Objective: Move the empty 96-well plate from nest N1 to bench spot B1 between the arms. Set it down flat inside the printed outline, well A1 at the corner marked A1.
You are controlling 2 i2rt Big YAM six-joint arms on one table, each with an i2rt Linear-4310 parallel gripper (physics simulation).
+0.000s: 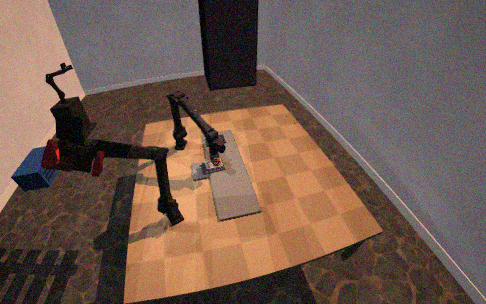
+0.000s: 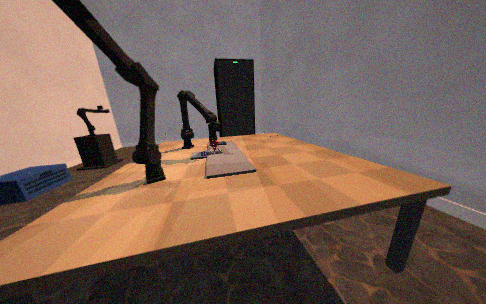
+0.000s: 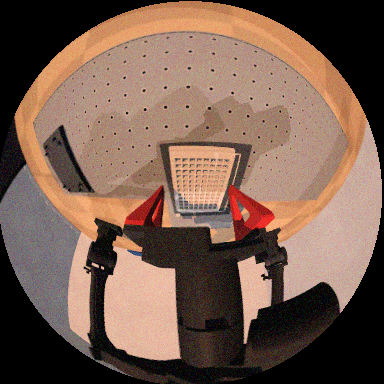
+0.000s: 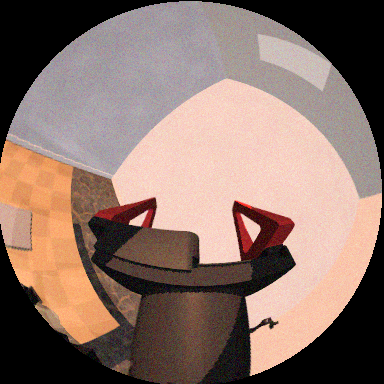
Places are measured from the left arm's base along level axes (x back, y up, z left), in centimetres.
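Pixels of known places: left gripper, fingertip midpoint: (image 1: 215, 161) (image 2: 214, 148) (image 3: 197, 187); right gripper, fingertip midpoint: (image 1: 81, 166) (image 4: 194, 203); left arm's base at its link origin: (image 1: 181, 145) (image 2: 188, 147) (image 3: 108, 225); right arm's base at its link origin: (image 1: 174, 216) (image 2: 155, 177) (image 3: 267, 233).
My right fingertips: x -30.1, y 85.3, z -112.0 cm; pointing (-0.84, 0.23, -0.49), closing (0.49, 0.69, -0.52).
Observation:
Ahead of a thing's pixels: the offset from my right fingertips to its top centre. "*": to the spot under its first point. Level surfaces: height alone.
The white 96-well plate {dz +88.9, dx -4.9, dy -82.4 cm} (image 1: 213, 166) (image 3: 202, 175) sits in a dark nest frame {* dz +84.6, dx -12.1, dy -83.9 cm} (image 3: 245, 157) at the edge of the grey perforated board {dy -84.0 cm} (image 1: 233, 191) (image 2: 228, 163) (image 3: 179, 71). My left gripper (image 1: 216, 162) (image 2: 213, 145) (image 3: 197, 187) points down over the plate, open, with a red finger on either side of the plate's near end and nothing held. A blue-grey patch {* dz +79.7, dx +7.0, dy -84.1 cm} (image 1: 196, 172) (image 3: 217, 222) lies on the table beside the board, between the arm bases. My right gripper (image 1: 73, 158) (image 4: 194, 203) is open and empty, held out beyond the table's left edge and facing a wall.
A second dark nest {dz +119.7, dx +0.1, dy -81.9 cm} (image 3: 64, 161) (image 2: 222, 143) lies farther along the board. A tall black cabinet (image 1: 228, 42) (image 2: 234, 98) stands behind the table. A small arm on a black pedestal (image 1: 68, 120) (image 2: 94, 148) and a blue object (image 2: 53, 176) are on the floor at the left.

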